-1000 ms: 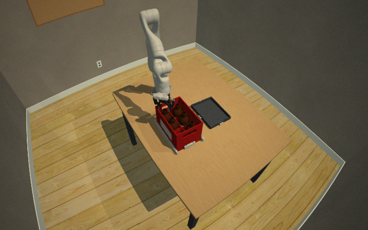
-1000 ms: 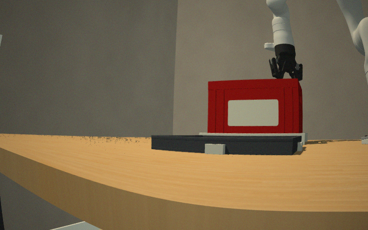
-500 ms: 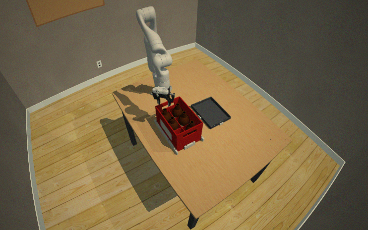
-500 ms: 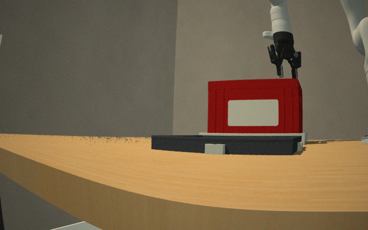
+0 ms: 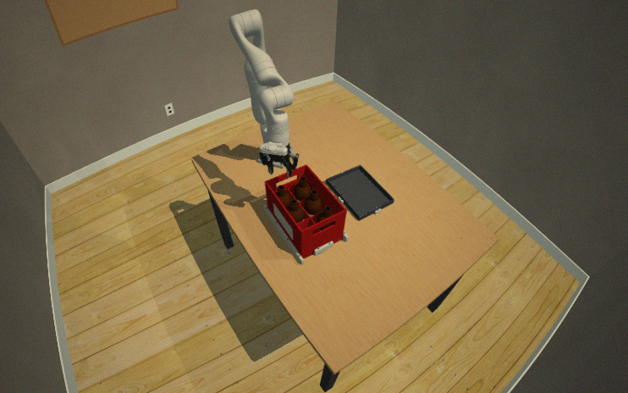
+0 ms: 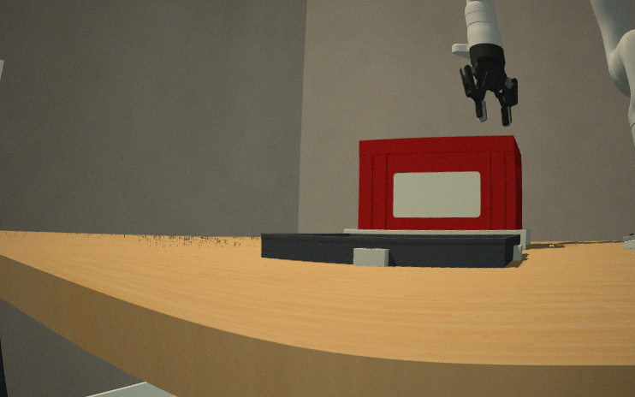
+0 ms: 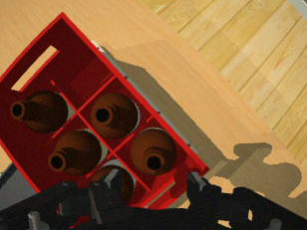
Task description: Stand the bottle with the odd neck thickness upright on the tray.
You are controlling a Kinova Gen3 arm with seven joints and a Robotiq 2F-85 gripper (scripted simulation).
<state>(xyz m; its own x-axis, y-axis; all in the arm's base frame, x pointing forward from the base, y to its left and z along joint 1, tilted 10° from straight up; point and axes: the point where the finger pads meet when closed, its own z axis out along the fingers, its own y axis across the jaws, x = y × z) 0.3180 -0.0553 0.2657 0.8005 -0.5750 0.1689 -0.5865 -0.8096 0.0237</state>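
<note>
The red crate lies 8 cm ahead of my hand, 6 cm to the left of it and 16 cm below it. From my hand the other things lie so: dark grey tray 1 cm ahead, 35 cm to the left, 23 cm below; then glass bottle 16 cm ahead, 12 cm to the left, 16 cm below.
</note>
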